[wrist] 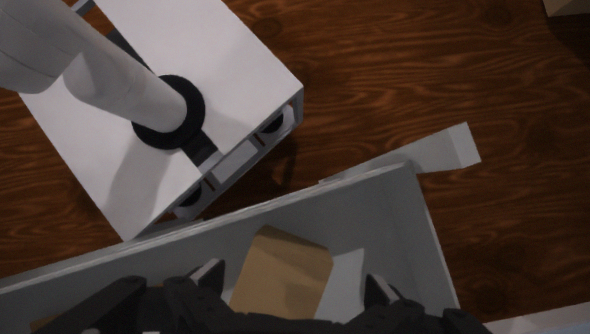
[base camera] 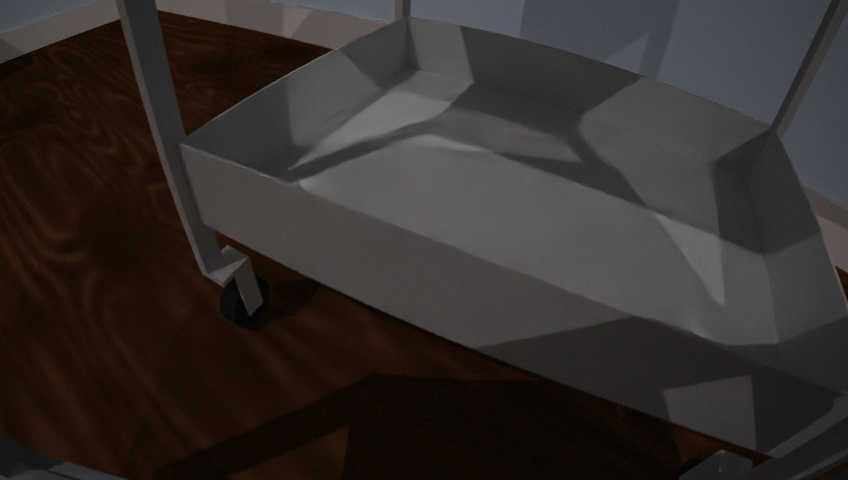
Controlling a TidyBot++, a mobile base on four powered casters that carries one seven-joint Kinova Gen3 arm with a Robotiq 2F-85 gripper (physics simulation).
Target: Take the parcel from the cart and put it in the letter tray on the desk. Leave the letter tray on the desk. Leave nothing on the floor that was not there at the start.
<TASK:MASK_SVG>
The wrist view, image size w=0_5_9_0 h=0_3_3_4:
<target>gripper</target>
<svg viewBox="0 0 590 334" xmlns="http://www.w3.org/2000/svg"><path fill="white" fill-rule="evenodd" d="M31 333L493 334L476 317L461 309L446 308L443 310L443 317L425 314L425 307L422 304L405 299L395 287L387 284L380 275L367 274L365 311L345 324L340 322L332 324L332 321L318 319L285 319L248 312L248 315L243 312L235 313L220 298L223 291L225 260L212 259L207 264L196 267L184 277L175 276L164 280L163 287L146 287L147 279L141 276L132 275L120 278Z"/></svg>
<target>brown cardboard parcel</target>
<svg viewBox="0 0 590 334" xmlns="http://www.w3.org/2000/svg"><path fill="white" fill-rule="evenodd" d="M263 225L255 233L228 306L235 313L243 312L248 315L248 312L285 319L313 319L334 266L328 248L273 226Z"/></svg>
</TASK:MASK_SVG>
